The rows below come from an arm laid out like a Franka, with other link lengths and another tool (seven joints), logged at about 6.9 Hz.
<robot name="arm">
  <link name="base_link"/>
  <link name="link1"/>
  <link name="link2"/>
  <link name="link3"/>
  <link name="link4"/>
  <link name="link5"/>
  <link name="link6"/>
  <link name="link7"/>
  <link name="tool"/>
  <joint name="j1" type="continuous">
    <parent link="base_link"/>
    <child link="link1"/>
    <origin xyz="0 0 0.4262" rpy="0 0 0"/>
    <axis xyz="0 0 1"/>
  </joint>
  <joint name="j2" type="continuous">
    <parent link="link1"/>
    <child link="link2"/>
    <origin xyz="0 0 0" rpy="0 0 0"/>
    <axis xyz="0 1 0"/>
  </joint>
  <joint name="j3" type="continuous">
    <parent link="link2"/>
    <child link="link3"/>
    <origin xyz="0 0 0.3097" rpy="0 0 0"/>
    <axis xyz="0 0 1"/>
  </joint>
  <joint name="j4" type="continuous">
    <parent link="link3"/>
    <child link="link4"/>
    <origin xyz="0.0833 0 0" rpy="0 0 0"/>
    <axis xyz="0 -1 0"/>
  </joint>
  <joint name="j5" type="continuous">
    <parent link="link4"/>
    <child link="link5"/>
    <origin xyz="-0.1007 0 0.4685" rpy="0 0 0"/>
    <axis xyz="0 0 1"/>
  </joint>
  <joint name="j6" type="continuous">
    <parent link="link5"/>
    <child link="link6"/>
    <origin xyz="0 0 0" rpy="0 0 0"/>
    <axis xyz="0 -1 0"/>
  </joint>
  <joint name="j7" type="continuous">
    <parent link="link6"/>
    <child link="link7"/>
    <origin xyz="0.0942 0 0" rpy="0 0 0"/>
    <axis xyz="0 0 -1"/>
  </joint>
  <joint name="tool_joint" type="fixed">
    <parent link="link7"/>
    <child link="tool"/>
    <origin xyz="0.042 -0.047 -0.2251" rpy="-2.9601 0 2.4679"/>
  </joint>
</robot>
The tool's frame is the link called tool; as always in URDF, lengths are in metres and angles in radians. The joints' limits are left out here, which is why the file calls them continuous.
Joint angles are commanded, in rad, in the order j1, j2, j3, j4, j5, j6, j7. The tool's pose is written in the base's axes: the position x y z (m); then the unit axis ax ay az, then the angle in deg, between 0 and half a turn. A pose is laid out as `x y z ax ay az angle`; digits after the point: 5 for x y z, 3 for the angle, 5 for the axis.
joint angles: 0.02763 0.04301 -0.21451 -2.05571 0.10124 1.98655 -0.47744
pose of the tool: 0.66487 -0.13428 0.34162 -0.20727 -0.97709 0.04838 171.441
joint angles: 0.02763 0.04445 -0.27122 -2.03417 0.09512 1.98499 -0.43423
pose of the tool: 0.66191 -0.17665 0.35348 -0.25476 -0.96566 0.05089 172.081
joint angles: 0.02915 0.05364 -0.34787 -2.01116 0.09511 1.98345 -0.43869
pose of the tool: 0.65427 -0.22818 0.36173 -0.28899 -0.95594 0.05154 172.685
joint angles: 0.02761 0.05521 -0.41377 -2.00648 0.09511 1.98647 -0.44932
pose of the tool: 0.64008 -0.27238 0.36490 -0.31636 -0.94724 0.05156 172.982
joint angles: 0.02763 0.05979 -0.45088 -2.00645 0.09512 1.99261 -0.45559
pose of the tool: 0.63086 -0.29646 0.36353 -0.33124 -0.94208 0.05257 173.061
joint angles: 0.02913 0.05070 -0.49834 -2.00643 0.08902 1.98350 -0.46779
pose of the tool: 0.61554 -0.32446 0.36884 -0.34560 -0.93689 0.05288 173.004
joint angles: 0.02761 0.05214 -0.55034 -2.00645 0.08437 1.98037 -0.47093
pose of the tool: 0.59646 -0.35710 0.36856 -0.36804 -0.92821 0.05457 172.639
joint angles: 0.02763 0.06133 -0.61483 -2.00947 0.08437 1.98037 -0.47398
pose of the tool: 0.57091 -0.39428 0.36293 -0.39630 -0.91643 0.05572 171.890
